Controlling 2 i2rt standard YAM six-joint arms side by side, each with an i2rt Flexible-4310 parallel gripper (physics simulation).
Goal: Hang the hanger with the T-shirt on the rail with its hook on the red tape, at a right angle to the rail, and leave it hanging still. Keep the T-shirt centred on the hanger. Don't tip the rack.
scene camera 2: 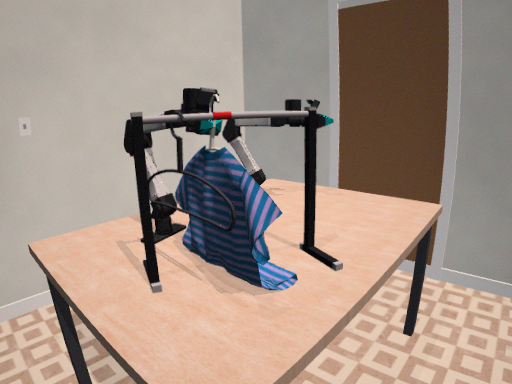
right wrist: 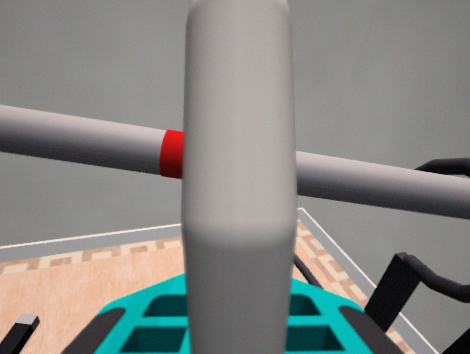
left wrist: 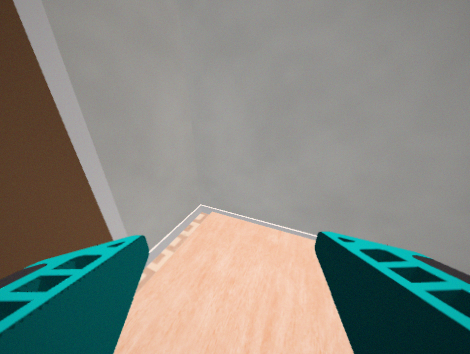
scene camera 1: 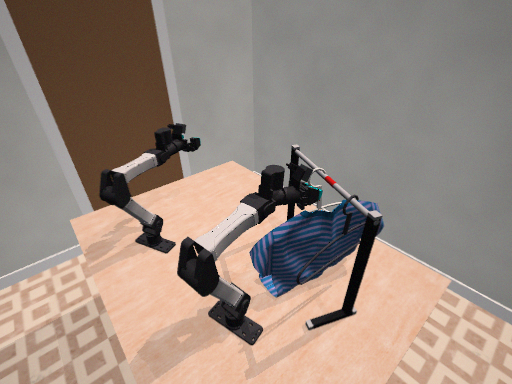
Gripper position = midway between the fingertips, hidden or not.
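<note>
In the left wrist view I see my left gripper [left wrist: 232, 241]; the white hanger is out of frame in the left wrist view, and the rack is out of frame in the left wrist view too. The right wrist view gives me the white hanger [right wrist: 239, 217], my right gripper [right wrist: 231, 276] and the rack [right wrist: 41, 134]. In scene camera 1 I see my right gripper [scene camera 1: 321, 191] again, together with the rack [scene camera 1: 373, 218]. Scene camera 2 also gives me the rack [scene camera 2: 309, 113].
</note>
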